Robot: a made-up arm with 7 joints.
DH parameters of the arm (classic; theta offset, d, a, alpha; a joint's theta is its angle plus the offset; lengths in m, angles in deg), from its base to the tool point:
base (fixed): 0 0 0 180
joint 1: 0 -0.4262 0 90
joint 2: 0 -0.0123 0 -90
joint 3: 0 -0.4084 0 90
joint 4: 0 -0.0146 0 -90
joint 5: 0 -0.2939 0 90
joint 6: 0 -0.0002 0 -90
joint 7: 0 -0.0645 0 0
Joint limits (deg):
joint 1: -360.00..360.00
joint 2: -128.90..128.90
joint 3: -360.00..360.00
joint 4: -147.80..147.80
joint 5: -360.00..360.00
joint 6: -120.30..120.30
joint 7: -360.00..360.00
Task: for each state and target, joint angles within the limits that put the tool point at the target. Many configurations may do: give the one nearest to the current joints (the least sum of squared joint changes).
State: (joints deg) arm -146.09 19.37 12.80 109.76 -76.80 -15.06 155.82
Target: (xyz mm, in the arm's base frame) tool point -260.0 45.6 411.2
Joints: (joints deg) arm -170.13 33.34 -8.68 140.69 -77.34 -7.35 155.82
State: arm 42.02 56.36 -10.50 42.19 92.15 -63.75 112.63
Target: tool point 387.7 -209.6 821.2
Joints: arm 42.70 19.85 -15.04 68.14 97.14 -76.19 112.63
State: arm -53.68 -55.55 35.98 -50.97 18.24 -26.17 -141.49
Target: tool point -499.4 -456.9 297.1
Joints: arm -52.78 -80.58 30.98 -46.16 17.81 -22.96 -141.49
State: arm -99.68 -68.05 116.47 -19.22 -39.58 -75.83 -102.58
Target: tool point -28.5 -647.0 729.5
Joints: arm -97.89 -65.01 117.02 -13.30 -39.92 -69.76 -102.58
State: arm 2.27 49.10 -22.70 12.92 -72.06 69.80 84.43
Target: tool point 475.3 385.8 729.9
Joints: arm -28.17 51.47 -29.49 31.90 -69.65 76.11 84.43
